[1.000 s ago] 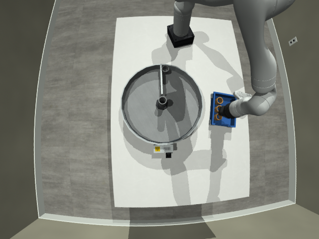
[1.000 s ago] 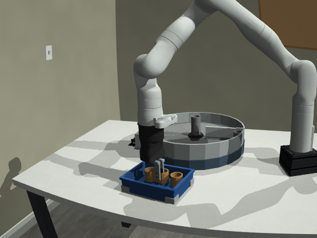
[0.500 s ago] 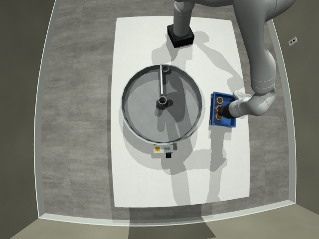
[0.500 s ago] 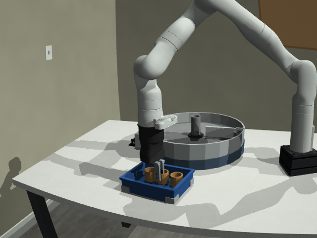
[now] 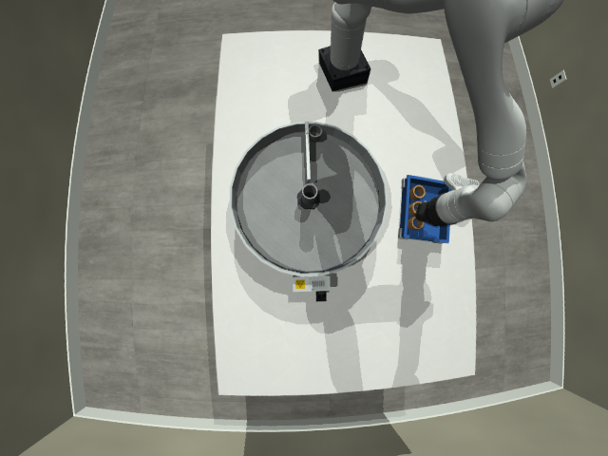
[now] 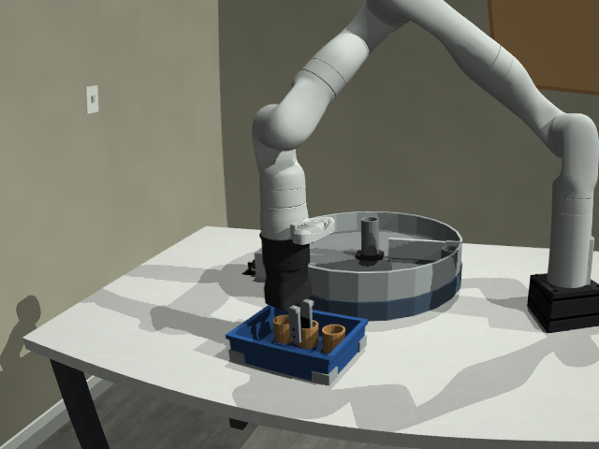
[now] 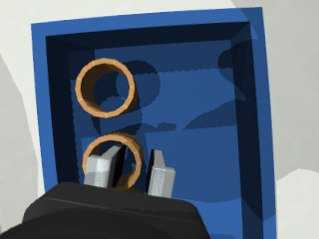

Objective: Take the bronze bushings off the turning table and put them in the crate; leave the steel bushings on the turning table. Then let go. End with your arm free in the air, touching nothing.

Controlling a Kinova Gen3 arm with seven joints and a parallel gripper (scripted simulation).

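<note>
Now: hand 2 cm to the right of the blue crate and 2 cm above it. Round my hand: round turning table 9 cm behind, 33 cm to the right, 1 cm above.
</note>
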